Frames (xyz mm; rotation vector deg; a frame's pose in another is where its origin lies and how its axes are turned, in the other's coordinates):
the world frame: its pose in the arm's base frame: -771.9 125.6 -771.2 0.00 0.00 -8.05
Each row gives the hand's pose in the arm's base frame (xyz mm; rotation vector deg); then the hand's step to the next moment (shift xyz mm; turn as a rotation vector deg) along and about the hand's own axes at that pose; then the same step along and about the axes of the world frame.
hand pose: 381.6 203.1 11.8 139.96 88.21 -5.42
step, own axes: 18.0 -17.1 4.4 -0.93 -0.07 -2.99
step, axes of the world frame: -10.0 20.5 -10.7 -0.69 -0.15 3.05
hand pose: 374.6 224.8 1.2 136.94 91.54 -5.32
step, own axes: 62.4 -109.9 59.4 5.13 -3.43 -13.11
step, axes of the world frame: -81.2 69.8 -89.6 -3.61 8.74 10.98
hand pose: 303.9 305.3 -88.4 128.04 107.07 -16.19
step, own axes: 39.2 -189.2 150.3 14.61 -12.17 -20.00
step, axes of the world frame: -182.8 1.0 -162.9 -12.15 20.05 14.56
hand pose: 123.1 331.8 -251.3 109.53 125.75 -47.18
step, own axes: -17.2 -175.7 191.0 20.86 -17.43 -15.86
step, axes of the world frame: -194.0 -142.9 -97.9 -19.81 22.28 10.07
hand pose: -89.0 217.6 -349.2 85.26 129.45 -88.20
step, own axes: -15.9 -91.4 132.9 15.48 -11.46 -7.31
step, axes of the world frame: -99.2 -128.1 4.3 -15.22 13.25 4.16
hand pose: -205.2 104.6 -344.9 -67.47 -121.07 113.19
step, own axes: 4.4 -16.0 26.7 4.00 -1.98 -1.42
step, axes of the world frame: -21.3 -22.2 6.4 -3.61 2.98 0.13
